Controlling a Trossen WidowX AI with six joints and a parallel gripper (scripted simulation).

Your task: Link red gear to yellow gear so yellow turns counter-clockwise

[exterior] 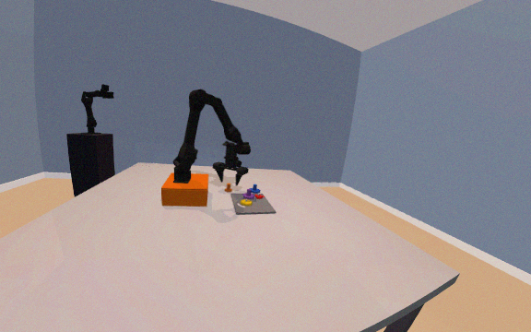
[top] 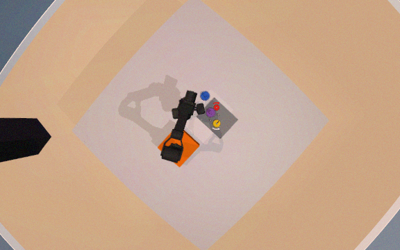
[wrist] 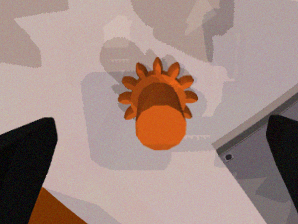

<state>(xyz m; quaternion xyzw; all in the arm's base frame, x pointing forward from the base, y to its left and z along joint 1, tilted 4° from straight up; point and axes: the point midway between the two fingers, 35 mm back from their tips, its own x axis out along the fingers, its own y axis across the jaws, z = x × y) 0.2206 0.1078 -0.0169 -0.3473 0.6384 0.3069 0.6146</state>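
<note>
The orange gear lies 2 cm below my gripper tip. Also, from my gripper tip: blue gear 14 cm ahead, 2 cm below; purple gear 10 cm to the right, 9 cm ahead, 2 cm below; red gear 14 cm ahead, 10 cm to the right, 2 cm below.
</note>
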